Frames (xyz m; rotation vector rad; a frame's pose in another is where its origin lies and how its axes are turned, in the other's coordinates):
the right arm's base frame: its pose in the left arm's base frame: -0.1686 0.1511 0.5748 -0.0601 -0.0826 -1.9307
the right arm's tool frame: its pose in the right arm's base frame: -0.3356 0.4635 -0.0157 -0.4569 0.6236 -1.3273
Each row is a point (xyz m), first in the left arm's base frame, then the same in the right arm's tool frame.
Working: the left arm's base frame: its pose in the right arm's tool frame: 0.3980 0.5863 -0.1776 0.3503 0.8655 -2.8311

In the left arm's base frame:
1: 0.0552 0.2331 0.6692
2: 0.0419 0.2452 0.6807
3: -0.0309 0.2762 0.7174
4: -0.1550 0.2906 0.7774
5: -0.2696 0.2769 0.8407
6: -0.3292 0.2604 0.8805
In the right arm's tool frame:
1: 0.2788 0.0114 0.2231
2: 0.2922 -0.0040 0.2295
3: 0.3625 -0.0440 0.2621
4: 0.4742 -0.0794 0.3361
5: 0.5701 -0.0944 0.4250
6: 0.6167 -0.0985 0.4818

